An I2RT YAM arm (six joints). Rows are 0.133 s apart.
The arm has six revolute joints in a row. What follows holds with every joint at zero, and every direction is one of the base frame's. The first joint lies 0.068 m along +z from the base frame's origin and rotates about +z. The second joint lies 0.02 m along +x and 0.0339 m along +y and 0.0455 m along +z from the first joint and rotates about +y. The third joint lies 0.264 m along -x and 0.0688 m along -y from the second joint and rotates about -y. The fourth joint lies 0.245 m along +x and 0.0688 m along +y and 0.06 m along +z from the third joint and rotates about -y. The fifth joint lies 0.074 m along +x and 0.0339 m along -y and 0.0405 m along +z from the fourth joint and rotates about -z. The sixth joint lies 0.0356 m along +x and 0.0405 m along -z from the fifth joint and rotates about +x. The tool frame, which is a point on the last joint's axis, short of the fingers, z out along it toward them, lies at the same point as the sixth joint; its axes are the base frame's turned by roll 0, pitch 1.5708 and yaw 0 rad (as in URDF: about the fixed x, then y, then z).
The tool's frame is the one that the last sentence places.
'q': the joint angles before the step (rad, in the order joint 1, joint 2, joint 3, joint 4, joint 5, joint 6). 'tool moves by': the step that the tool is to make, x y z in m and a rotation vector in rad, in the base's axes. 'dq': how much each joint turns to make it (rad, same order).
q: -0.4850 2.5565 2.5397 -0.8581 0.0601 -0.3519
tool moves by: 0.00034 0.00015 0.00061 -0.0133 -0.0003 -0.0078
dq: 0.0015 -0.0027 -0.0047 0.0084 0.0149 -0.0004
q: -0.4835 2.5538 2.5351 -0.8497 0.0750 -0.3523
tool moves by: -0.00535 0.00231 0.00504 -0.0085 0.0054 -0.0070
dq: 0.0000 -0.0443 -0.0627 0.0176 0.0122 -0.0012
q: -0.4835 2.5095 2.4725 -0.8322 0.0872 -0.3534
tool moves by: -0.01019 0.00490 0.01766 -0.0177 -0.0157 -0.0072
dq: 0.0000 -0.0805 -0.0827 0.0244 0.0110 0.0000
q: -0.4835 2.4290 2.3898 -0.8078 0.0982 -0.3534
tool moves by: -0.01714 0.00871 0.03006 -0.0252 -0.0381 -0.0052
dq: 0.0000 -0.1194 -0.1027 0.0287 0.0069 0.0007
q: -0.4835 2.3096 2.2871 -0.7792 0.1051 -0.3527
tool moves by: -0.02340 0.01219 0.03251 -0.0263 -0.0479 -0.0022
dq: 0.0000 -0.1418 -0.1212 0.0339 0.0023 0.0008
